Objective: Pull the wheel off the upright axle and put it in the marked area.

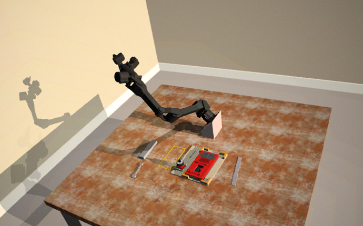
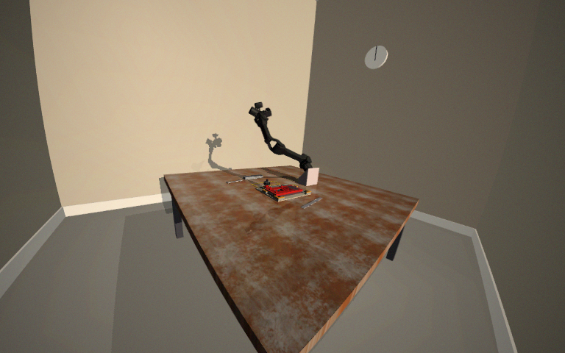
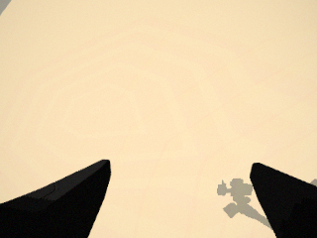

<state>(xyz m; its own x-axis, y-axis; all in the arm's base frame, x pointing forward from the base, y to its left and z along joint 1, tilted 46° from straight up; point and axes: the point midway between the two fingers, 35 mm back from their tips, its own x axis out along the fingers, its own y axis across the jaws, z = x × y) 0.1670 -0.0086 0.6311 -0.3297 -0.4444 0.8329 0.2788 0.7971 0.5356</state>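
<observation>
My gripper tip is now 16 cm short of the dark wheel, 49 cm to the right of it and 48 cm above it. The rest, counted from my gripper tip: long grey strip: 5 cm ahead, 78 cm to the left, 52 cm below.
</observation>
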